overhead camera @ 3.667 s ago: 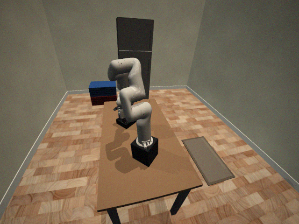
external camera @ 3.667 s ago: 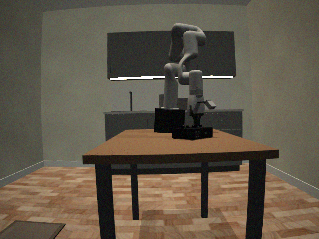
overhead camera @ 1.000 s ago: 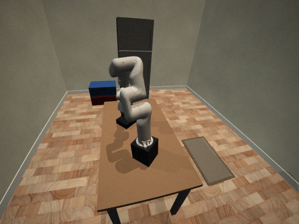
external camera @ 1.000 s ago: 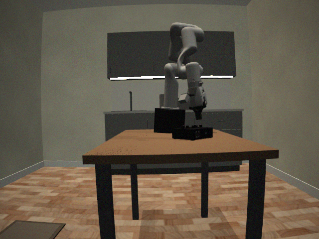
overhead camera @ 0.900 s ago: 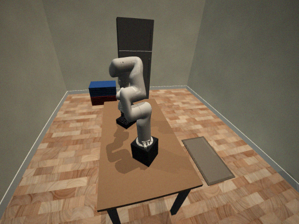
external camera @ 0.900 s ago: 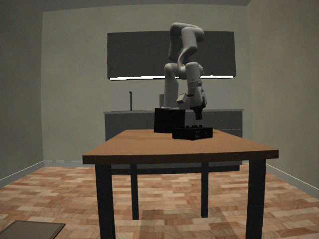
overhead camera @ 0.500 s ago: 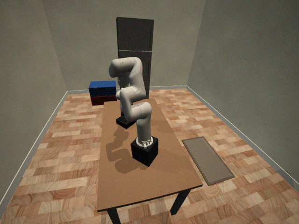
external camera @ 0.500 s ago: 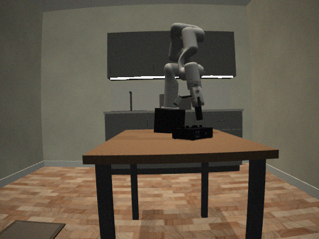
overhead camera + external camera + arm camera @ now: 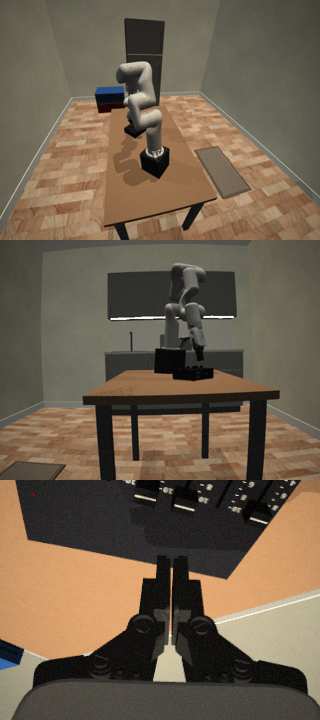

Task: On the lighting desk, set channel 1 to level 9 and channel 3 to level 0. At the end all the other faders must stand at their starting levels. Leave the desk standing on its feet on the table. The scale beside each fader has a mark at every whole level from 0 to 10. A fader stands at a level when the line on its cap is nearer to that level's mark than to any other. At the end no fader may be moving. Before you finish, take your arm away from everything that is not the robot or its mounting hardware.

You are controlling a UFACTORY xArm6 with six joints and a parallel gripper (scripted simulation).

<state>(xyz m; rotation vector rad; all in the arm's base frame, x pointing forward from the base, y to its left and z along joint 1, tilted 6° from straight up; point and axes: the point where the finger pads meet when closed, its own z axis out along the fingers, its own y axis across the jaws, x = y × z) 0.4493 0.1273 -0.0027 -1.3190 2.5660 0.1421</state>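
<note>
The fader cap lies 50 mm behind my hand, 10 mm to the left of it and 50 mm below it.
</note>
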